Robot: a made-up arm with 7 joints.
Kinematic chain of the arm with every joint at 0, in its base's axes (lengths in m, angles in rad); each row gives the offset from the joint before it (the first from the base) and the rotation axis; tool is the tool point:
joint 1: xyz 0 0 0 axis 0 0.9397 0.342
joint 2: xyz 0 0 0 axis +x
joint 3: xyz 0 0 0 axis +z
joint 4: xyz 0.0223 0 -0.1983 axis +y
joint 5: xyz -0.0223 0 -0.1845 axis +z
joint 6: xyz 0 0 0 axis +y
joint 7: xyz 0 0 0 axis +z
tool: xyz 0 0 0
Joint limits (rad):
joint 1: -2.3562..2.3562
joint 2: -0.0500..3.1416
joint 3: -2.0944..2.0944
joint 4: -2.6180..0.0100
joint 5: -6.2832..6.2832
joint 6: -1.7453..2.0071
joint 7: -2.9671..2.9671
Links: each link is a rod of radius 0.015 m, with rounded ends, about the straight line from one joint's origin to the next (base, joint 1, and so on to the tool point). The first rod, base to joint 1, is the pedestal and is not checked.
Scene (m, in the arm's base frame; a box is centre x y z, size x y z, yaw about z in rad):
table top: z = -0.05
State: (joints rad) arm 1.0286 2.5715 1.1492 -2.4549 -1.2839 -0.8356 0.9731
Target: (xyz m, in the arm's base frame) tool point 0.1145 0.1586 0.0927
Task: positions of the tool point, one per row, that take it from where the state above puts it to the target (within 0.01 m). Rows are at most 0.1 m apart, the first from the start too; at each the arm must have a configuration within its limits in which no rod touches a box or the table.
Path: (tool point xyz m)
1: 0.1775 0.0028 0.0441
2: 0.1735 0.0527 0.0700
3: 0.1524 0.1067 0.0873
4: 0.1145 0.1586 0.0927

